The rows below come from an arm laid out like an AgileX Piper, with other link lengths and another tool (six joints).
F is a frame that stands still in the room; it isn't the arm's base.
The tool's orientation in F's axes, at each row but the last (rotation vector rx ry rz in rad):
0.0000, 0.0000, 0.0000
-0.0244, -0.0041, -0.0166
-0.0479, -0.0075, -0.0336
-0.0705, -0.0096, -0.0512
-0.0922, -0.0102, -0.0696
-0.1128, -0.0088, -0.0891
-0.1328, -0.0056, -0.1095
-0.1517, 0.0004, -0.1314
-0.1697, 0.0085, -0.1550
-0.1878, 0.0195, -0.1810
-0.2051, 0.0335, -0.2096
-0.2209, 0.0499, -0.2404
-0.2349, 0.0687, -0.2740
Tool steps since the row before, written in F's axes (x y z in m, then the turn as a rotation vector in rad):
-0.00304, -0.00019, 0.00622, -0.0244, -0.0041, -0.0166
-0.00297, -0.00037, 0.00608, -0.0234, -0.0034, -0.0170
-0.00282, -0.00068, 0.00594, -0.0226, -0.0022, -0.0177
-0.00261, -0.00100, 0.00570, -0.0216, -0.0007, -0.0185
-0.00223, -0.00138, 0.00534, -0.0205, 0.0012, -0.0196
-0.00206, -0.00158, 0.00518, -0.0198, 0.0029, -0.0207
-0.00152, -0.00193, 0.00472, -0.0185, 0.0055, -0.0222
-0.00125, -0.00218, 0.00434, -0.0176, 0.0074, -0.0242
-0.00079, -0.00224, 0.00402, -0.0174, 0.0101, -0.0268
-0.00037, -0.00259, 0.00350, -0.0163, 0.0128, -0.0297
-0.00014, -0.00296, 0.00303, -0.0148, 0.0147, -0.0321
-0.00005, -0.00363, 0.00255, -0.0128, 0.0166, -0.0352
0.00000, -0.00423, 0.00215, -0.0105, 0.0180, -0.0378
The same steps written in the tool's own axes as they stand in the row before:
-0.00304, -0.00019, 0.00622, -0.0244, -0.0041, -0.0166
-0.00294, -0.00057, 0.00608, -0.0234, -0.0034, -0.0170
-0.00275, -0.00106, 0.00592, -0.0227, -0.0021, -0.0176
-0.00249, -0.00153, 0.00564, -0.0217, -0.0005, -0.0183
-0.00206, -0.00202, 0.00521, -0.0208, 0.0016, -0.0193
-0.00184, -0.00233, 0.00498, -0.0203, 0.0034, -0.0202
-0.00124, -0.00269, 0.00442, -0.0193, 0.0063, -0.0213
-0.00091, -0.00295, 0.00395, -0.0186, 0.0086, -0.0230
-0.00042, -0.00298, 0.00357, -0.0189, 0.0117, -0.0251
0.00010, -0.00322, 0.00295, -0.0183, 0.0150, -0.0274
0.00045, -0.00349, 0.00237, -0.0172, 0.0177, -0.0293
0.00077, -0.00402, 0.00172, -0.0156, 0.0206, -0.0318
0.00109, -0.00447, 0.00115, -0.0137, 0.0231, -0.0338

